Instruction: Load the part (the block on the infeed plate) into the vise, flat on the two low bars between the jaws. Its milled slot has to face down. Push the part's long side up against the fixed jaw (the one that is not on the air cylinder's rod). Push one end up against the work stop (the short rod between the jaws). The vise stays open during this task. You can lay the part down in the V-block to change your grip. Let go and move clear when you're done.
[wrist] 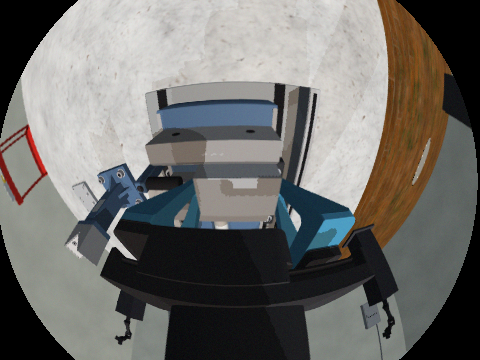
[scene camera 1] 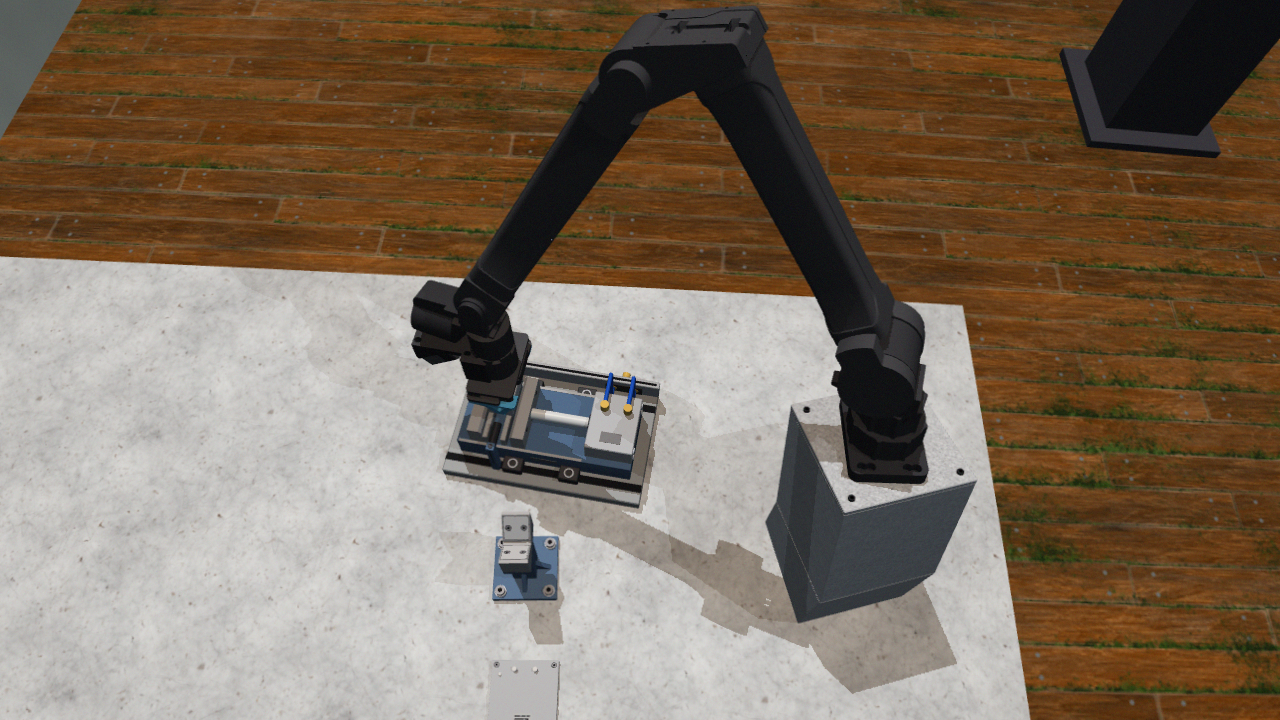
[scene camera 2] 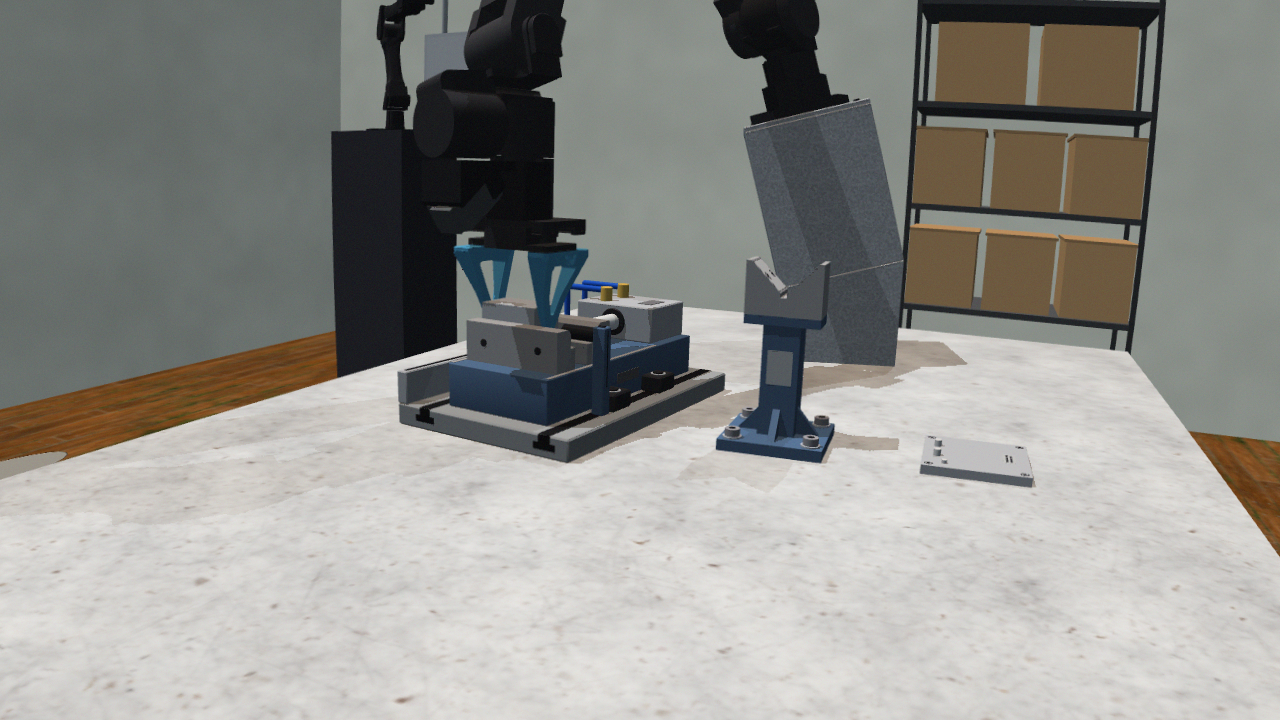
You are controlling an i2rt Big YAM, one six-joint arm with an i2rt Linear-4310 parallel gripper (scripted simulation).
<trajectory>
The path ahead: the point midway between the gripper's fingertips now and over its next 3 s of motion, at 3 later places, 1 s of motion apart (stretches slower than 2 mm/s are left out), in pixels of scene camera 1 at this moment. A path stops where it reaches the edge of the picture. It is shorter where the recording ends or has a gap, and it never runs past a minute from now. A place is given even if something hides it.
My gripper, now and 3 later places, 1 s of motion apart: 506, 394; 500, 378; 503, 357; 507, 343
</trajectory>
